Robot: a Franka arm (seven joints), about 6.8 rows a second.
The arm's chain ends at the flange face. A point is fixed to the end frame.
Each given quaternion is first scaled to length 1.
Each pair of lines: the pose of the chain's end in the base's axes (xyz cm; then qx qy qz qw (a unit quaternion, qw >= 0)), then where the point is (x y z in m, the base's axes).
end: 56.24, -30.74, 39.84, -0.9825, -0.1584, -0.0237, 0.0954
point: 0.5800 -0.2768 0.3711
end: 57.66, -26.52, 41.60, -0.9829, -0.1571, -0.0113, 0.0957
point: 0.5936 -0.2347 0.3882
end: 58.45, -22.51, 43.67, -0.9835, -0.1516, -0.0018, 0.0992
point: 0.6011 -0.1947 0.4087
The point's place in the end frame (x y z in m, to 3 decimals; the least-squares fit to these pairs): 0.024 -0.018 0.033
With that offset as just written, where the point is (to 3 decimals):
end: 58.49, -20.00, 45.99, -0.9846, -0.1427, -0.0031, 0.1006
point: 0.602 -0.170 0.432
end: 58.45, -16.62, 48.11, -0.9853, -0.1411, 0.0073, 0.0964
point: 0.601 -0.136 0.452
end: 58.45, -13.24, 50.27, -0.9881, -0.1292, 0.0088, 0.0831
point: 0.602 -0.104 0.473
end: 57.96, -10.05, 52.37, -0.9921, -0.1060, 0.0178, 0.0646
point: 0.598 -0.074 0.493
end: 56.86, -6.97, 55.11, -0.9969, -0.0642, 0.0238, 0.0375
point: 0.588 -0.046 0.519
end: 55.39, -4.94, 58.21, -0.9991, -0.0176, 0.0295, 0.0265
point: 0.575 -0.029 0.549
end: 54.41, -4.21, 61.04, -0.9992, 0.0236, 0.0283, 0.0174
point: 0.567 -0.024 0.577
